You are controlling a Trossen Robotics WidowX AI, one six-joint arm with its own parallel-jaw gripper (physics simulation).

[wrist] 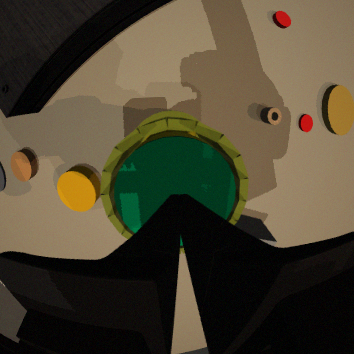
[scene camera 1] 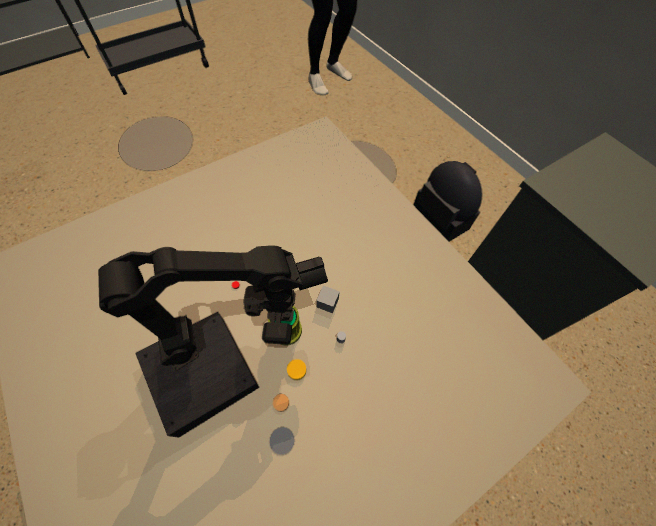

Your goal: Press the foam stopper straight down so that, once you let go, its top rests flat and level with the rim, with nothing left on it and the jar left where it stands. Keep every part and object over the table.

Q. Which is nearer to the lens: the olive ribbed jar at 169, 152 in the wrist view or the yellow disc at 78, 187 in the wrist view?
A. The olive ribbed jar.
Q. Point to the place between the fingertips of my gripper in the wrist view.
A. At 178, 202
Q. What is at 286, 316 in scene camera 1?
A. My gripper.
